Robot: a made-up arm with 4 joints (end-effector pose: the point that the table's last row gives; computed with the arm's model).
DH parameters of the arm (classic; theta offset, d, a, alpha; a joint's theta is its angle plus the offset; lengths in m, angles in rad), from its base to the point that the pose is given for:
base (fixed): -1.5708 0.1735 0 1.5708
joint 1: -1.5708 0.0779 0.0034 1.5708
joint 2: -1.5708 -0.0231 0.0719 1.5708
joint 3: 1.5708 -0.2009 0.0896 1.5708
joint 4: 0 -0.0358 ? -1.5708
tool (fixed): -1.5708 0.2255 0 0
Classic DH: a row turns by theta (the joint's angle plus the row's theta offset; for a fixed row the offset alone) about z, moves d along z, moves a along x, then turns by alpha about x.
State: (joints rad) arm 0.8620 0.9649 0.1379 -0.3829
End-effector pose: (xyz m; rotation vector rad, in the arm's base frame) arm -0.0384 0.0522 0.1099 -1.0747 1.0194 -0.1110
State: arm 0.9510 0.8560 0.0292 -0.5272
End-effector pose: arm -0.0359 0.0626 0.0700 -1.3676 0.9184 -0.1670
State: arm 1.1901 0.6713 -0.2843 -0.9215
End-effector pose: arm -0.0051 0.0069 -0.0459 -2.0967 0.7651 -0.4417
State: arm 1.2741 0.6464 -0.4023 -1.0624
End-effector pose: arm 0.0131 -0.0419 -0.0740 -2.3286 0.7662 -0.5857
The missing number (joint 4, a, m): -0.0674
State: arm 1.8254 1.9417 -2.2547 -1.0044
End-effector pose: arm -0.2021 -0.2132 0.3833 0.7913 -0.2701 1.3570
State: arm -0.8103 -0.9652 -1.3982 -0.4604
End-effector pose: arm 0.0066 -0.1017 0.3178 0.9493 0.1207 -1.5424
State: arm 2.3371 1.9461 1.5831 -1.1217
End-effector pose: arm -0.0472 0.1799 0.0866 -1.1599 1.6927 -0.0071
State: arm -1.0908 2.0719 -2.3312 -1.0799
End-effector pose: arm -0.2445 0.1275 -0.0891 -2.2009 1.5960 0.2269
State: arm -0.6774 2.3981 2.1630 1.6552
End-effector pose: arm -0.4189 -0.0306 0.2426 -1.0752 -1.2018 -0.1732
